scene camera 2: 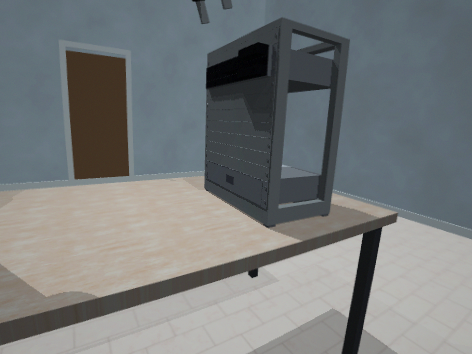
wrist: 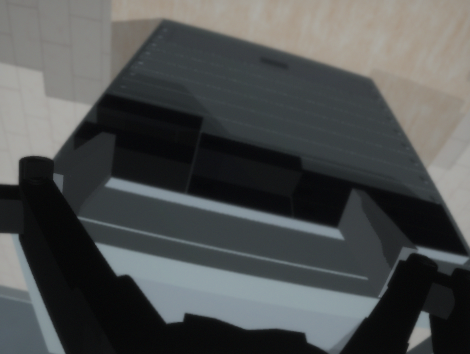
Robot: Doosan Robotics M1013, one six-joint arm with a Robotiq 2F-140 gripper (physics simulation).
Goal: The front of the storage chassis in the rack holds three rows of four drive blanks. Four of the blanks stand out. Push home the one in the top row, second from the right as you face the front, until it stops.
Labels:
A grey rack shows in scene camera 2 and in the wrist view. One and the same spot on the grey rack: (scene camera 2: pixel 247 80) is (wrist: pixel 198 143).

